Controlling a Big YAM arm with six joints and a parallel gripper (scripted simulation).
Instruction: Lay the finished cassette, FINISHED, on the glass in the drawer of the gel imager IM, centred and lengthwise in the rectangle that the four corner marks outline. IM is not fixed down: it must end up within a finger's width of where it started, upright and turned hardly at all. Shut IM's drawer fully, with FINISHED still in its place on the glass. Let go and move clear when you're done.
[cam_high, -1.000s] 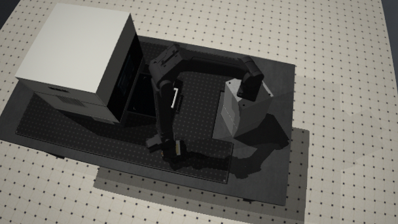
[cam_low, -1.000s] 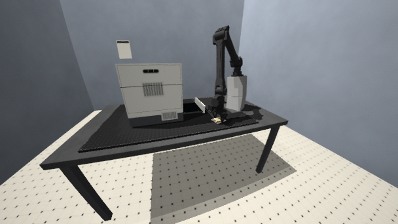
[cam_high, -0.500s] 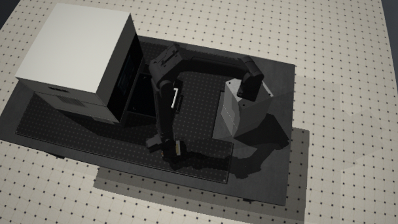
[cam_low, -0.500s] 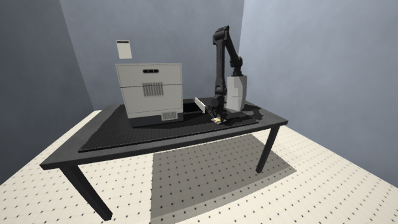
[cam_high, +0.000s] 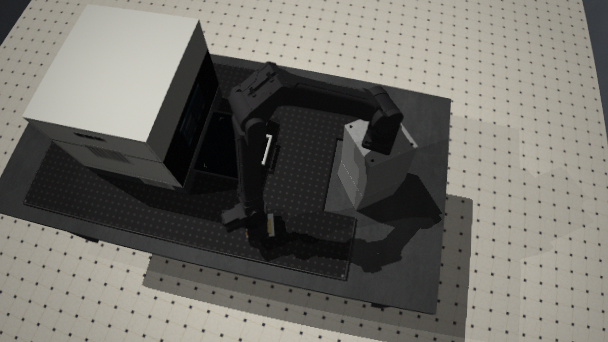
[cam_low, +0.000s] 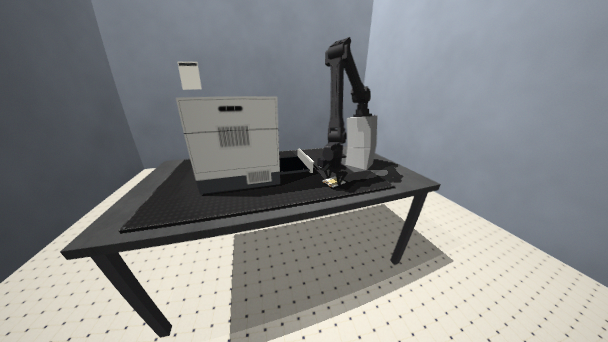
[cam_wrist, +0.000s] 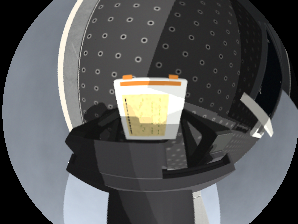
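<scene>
The imager drawer lies 24 cm ahead of my hand, 23 cm to the right of it and 2 cm above it. Round my hand: finished cassette 1 cm below.
</scene>
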